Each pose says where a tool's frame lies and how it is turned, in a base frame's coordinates. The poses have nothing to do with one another.
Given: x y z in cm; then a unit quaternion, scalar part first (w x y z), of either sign.
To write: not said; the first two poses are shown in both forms.
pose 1, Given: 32.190 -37.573 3.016 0.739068 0.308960 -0.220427 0.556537
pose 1, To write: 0.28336 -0.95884 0.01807 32.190; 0.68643 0.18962 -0.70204 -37.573; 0.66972 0.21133 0.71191 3.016; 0 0 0 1
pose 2, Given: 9.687 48.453 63.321 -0.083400 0.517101 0.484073 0.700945
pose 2, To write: -0.45130 0.61755 0.64418 9.687; 0.38371 -0.51744 0.76487 48.453; 0.80566 0.59236 -0.00344 63.321; 0 0 0 1
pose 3, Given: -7.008 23.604 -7.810 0.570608 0.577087 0.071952 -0.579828
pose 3, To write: 0.31725 0.74475 -0.58711 -7.008; -0.57866 -0.33846 -0.74202 23.604; -0.75133 0.57514 0.32359 -7.810; 0 0 0 1
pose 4, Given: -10.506 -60.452 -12.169 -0.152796 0.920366 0.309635 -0.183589
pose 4, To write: 0.74084 0.51385 -0.43256 -10.506; 0.62606 -0.76156 0.16757 -60.452; -0.24332 -0.39495 -0.88590 -12.169; 0 0 0 1
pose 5, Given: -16.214 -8.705 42.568 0.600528 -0.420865 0.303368 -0.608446
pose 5, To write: 0.07552 0.47542 0.87651 -16.214; -0.98613 -0.09467 0.13632 -8.705; 0.14779 -0.87465 0.46168 42.568; 0 0 0 1
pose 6, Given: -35.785 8.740 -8.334 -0.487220 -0.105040 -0.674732 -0.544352
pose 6, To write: -0.50317 -0.38869 0.77184 -35.785; 0.67219 0.38529 0.63223 8.740; -0.54313 0.83694 0.06741 -8.334; 0 0 0 1
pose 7, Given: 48.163 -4.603 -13.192 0.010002 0.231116 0.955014 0.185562
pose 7, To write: -0.89297 0.43773 0.10488 48.163; 0.44515 0.82430 0.34981 -4.603; 0.06667 0.35905 -0.93093 -13.192; 0 0 0 1
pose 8, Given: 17.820 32.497 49.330 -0.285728 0.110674 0.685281 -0.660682
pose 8, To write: -0.81222 -0.22587 -0.53785 17.820; 0.52924 0.10250 -0.84226 32.497; 0.24537 -0.96875 0.03628 49.330; 0 0 0 1
